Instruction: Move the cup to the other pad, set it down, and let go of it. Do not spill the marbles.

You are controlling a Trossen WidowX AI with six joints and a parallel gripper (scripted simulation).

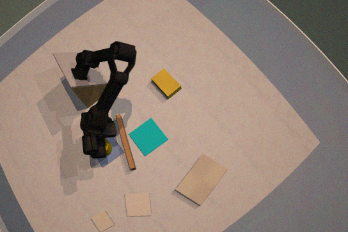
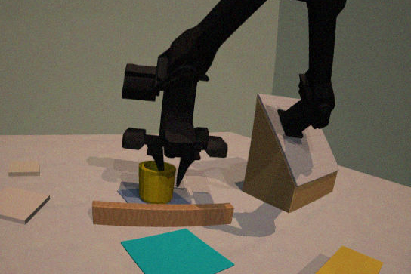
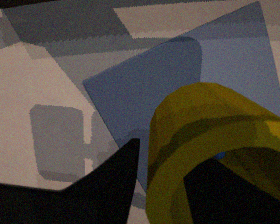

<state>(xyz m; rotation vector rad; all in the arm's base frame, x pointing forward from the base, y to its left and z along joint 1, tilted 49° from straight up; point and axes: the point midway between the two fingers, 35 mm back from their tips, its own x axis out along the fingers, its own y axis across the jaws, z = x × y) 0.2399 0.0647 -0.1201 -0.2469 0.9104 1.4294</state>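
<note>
The blue-grey pad is 30 mm ahead of my gripper tip, 10 mm to the right of it and 40 mm below it. From my gripper tip the other things lie so: wooden bar (50 mm ahead, 80 mm to the left, 30 mm below); then yellow cup (20 mm ahead, 10 mm to the right).
</note>
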